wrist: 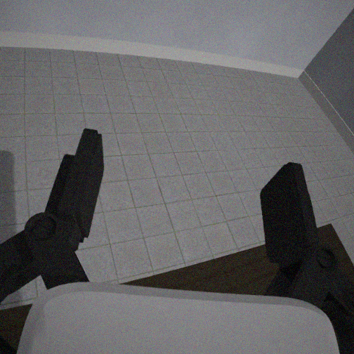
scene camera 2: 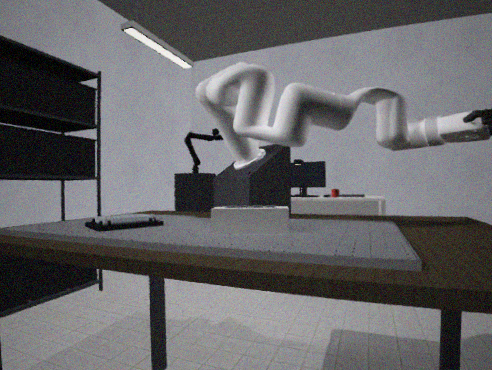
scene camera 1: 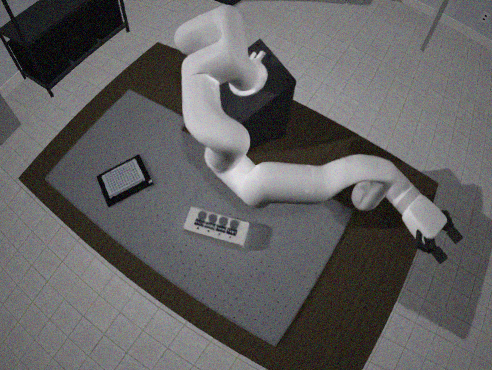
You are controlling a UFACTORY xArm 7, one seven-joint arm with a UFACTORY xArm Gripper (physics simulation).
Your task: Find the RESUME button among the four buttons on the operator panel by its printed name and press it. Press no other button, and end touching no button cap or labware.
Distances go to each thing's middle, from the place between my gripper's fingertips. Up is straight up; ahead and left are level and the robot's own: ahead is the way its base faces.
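The operator panel [scene camera 2: 264, 219] is 570 mm to the right of my hand, 210 mm ahead of it and 220 mm below it. Going by their middles, of the things named here the operator panel is the nearest to my hand. The well plate [scene camera 1: 128, 175] is far to the right of my hand, far ahead of it too, and a fair way below it.
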